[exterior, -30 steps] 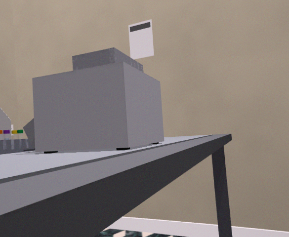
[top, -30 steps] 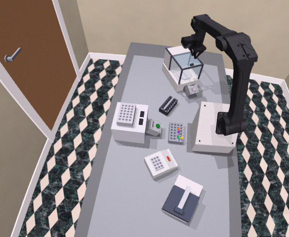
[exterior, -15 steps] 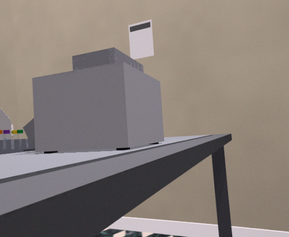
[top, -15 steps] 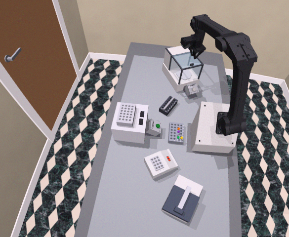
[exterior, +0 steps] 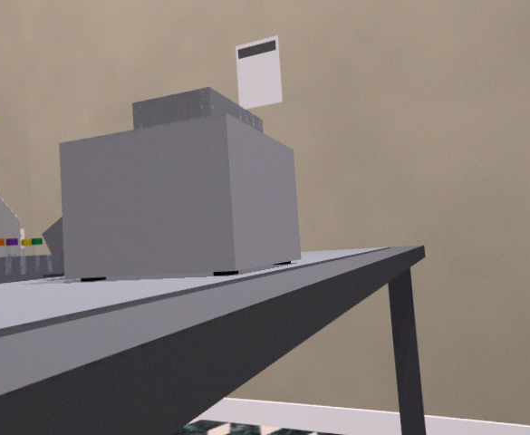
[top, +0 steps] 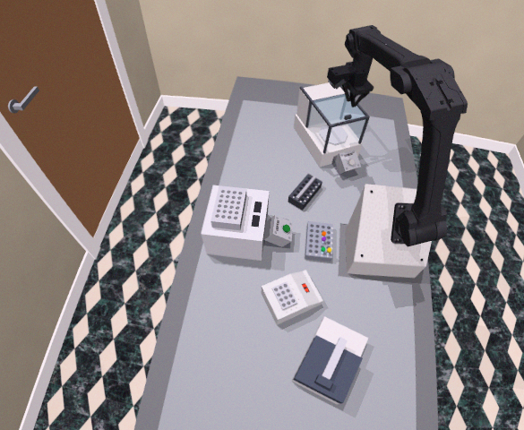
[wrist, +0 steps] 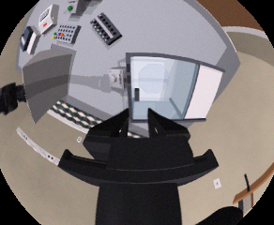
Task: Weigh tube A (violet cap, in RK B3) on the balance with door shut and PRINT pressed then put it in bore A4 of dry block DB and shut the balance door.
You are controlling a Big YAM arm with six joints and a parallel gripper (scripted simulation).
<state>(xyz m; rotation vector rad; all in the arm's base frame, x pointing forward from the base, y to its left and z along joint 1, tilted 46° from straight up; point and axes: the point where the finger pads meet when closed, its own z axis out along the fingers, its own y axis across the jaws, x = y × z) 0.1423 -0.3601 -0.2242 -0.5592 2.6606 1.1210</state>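
Now: the balance door 10 mm ahead of my hand, 20 mm to the right of it and 70 mm below it. From my hand the other things lie so: tube rack RK (90 mm ahead, 390 mm to the left, 260 mm below); black magnet block MG (130 mm ahead, 190 mm to the left, 260 mm below); white PRINT key (40 mm behind, 80 mm to the left, 210 mm below).
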